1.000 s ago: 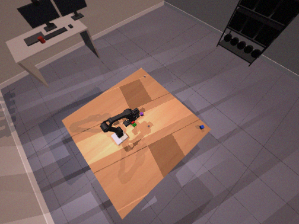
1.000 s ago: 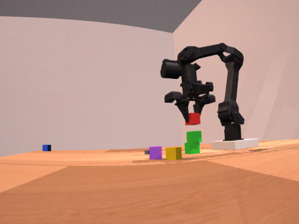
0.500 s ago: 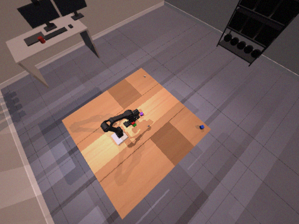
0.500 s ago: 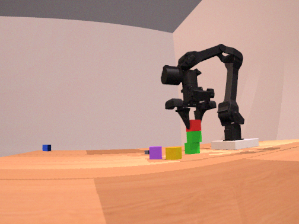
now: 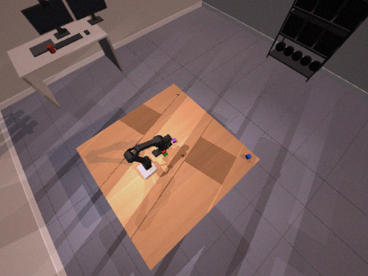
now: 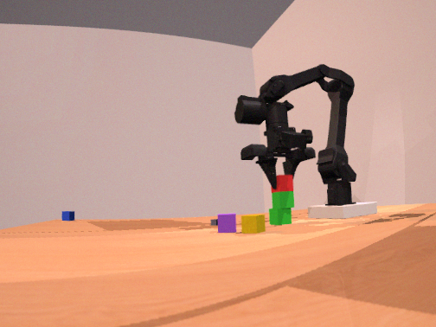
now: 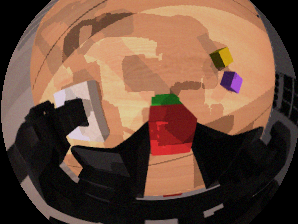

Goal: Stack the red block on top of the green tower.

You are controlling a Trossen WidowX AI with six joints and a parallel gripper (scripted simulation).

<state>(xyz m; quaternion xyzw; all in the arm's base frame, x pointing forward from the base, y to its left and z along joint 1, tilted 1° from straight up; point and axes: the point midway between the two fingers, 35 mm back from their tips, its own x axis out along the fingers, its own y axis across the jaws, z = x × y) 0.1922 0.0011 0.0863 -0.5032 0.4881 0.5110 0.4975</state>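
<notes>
Right now the red block is 10 mm above my gripper tip. The rest, counted from my gripper tip: yellow block (130 mm ahead, 100 mm to the left, 70 mm below); purple block (160 mm ahead, 70 mm below, 50 mm to the left); small grey cube (130 mm ahead, 120 mm to the right, 80 mm below).
</notes>
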